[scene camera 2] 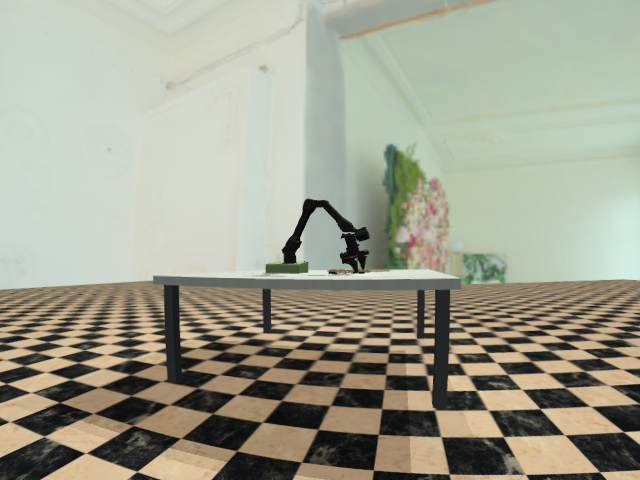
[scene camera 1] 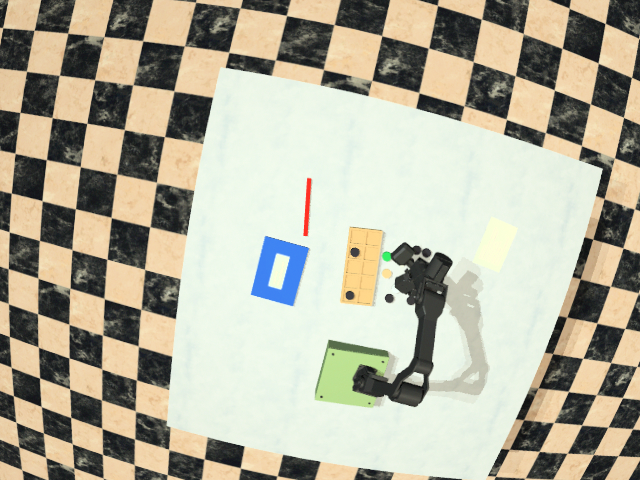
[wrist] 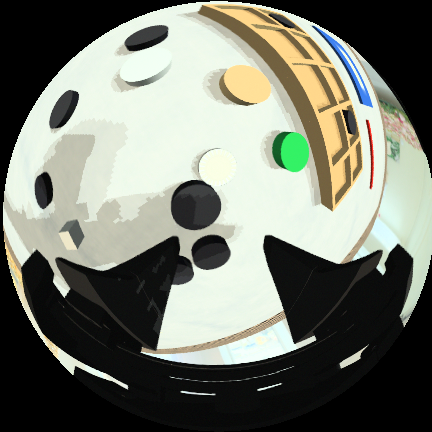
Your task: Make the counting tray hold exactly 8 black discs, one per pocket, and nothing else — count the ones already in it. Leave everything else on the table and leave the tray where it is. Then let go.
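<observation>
The tan counting tray [scene camera 1: 367, 267] [wrist: 320, 131] has two columns of pockets. Two pockets hold black discs, one upper [scene camera 1: 354, 252] [wrist: 350, 122] and one lower [scene camera 1: 349, 295] [wrist: 282, 20] in the scene view. Several loose black discs lie on the table, including a larger-looking one [wrist: 196, 205], one below it [wrist: 211, 252], and one partly behind a finger [wrist: 183, 272]. Others lie farther off [wrist: 146, 37] [wrist: 64, 109] [wrist: 44, 190]. My gripper [wrist: 221, 241] [scene camera 2: 359, 269] is open, low over the table right of the tray. The disc below the larger-looking one shows between its fingers, nearer the left finger, not gripped.
Near the discs are a green disc [scene camera 1: 386, 256] [wrist: 292, 151], a tan disc [scene camera 1: 387, 273] [wrist: 245, 84], two pale discs [wrist: 217, 166] [wrist: 146, 66] and a grey block [wrist: 72, 235]. A blue frame [scene camera 1: 260, 266], red stick [scene camera 1: 307, 206], cream sheet [scene camera 1: 495, 244] and green base [scene camera 1: 338, 377] also lie around.
</observation>
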